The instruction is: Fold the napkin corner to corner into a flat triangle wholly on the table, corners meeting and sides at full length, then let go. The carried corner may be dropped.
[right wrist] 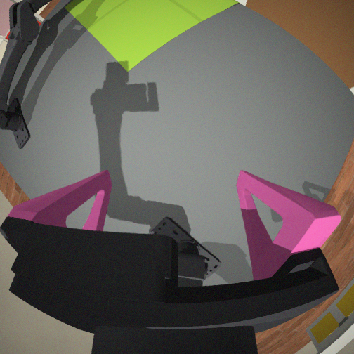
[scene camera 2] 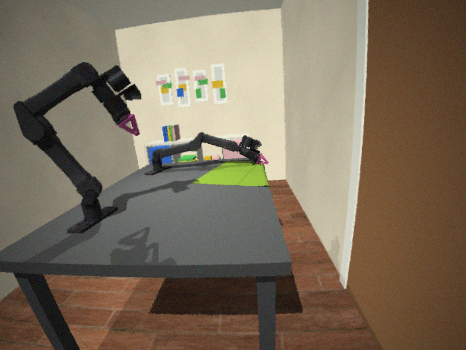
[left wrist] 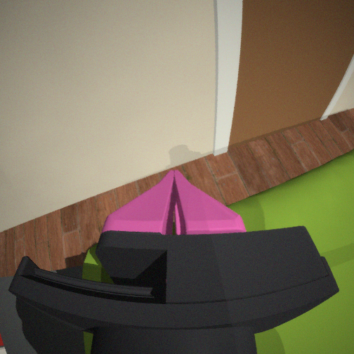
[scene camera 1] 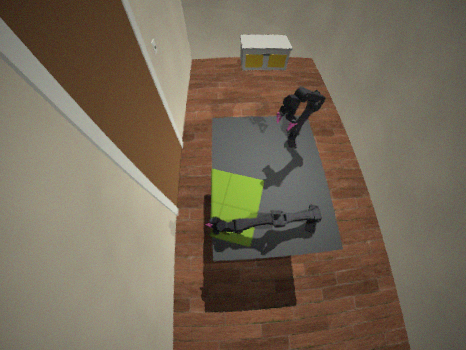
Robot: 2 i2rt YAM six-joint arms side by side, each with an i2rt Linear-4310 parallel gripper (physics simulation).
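The green napkin [scene camera 1: 237,192] [scene camera 2: 232,175] [left wrist: 305,200] [right wrist: 135,35] lies spread on the grey table [scene camera 1: 250,145] [scene camera 2: 200,220] [right wrist: 210,110], its far edge near the table's edge. My left gripper [scene camera 1: 208,225] [scene camera 2: 265,159] [left wrist: 173,177] is shut, its pink fingertips together and reaching past the napkin's edge near a corner. Green shows on both sides of it in the left wrist view; its body hides part of the corner area, and no cloth shows clearly between the fingertips. My right gripper [scene camera 1: 285,122] [right wrist: 173,177] is open and empty, high above the table, away from the napkin.
The left arm [scene camera 1: 280,217] [scene camera 2: 200,140] reaches across the napkin. The right arm [scene camera 2: 55,105] stands bent at its own base. A wall and a brown door [scene camera 2: 415,175] [left wrist: 290,65] stand beyond the table's edge. A white cabinet [scene camera 1: 265,42] stands on the floor.
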